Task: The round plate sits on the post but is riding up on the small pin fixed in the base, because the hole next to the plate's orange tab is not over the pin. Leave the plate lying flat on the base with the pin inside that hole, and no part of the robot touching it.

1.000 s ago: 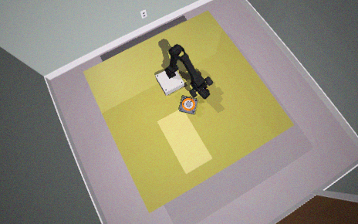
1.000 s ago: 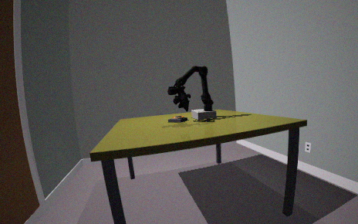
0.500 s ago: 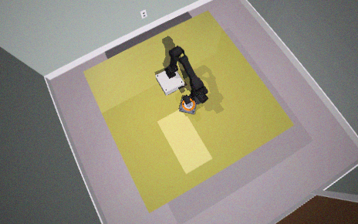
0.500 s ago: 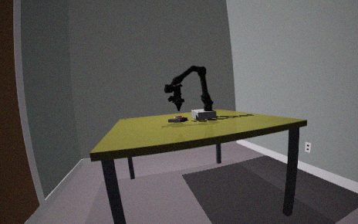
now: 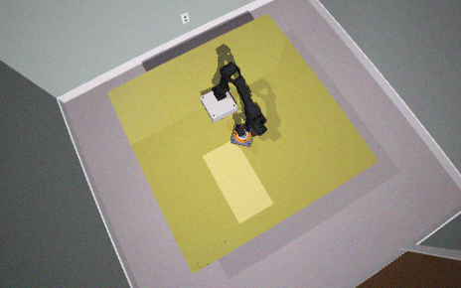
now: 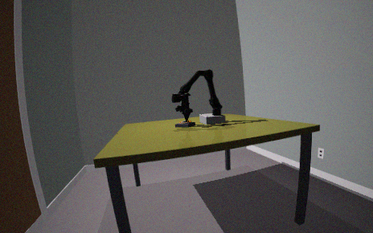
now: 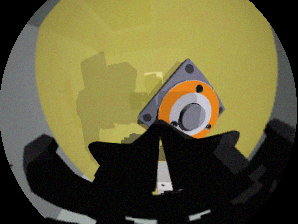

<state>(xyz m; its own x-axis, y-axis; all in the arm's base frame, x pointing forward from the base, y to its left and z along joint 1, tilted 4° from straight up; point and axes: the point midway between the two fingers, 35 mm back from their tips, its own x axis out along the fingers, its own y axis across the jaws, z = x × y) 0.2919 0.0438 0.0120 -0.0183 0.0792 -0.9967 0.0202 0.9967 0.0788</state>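
Now: gripper tip 50 mm to the left of the dark square base and 20 mm above it.
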